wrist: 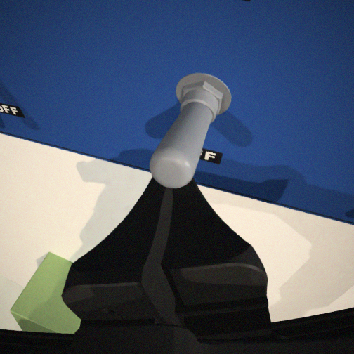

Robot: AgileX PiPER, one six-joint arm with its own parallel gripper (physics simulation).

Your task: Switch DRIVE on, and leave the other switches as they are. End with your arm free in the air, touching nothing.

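A grey switch lever (181, 142) comes out of a round collar on the blue panel (100, 55). It slants down and toward the camera, its rounded end low over a partly covered black label (211, 156) that shows an F, so it points to the OFF side. Which switch's name belongs to it does not show. My gripper (176, 177) is shut, its black fingers together with nothing seen between them. The fingers reach up to just below and behind the lever's rounded end, which hides their very tips. Whether they touch the lever I cannot tell.
Another OFF label (10, 110) shows at the left edge of the panel. The panel's lower edge slopes down to the right. A green block (47, 295) lies at the lower left, on the pale surface (35, 200), beside my gripper. Shadows fall across the panel and the surface.
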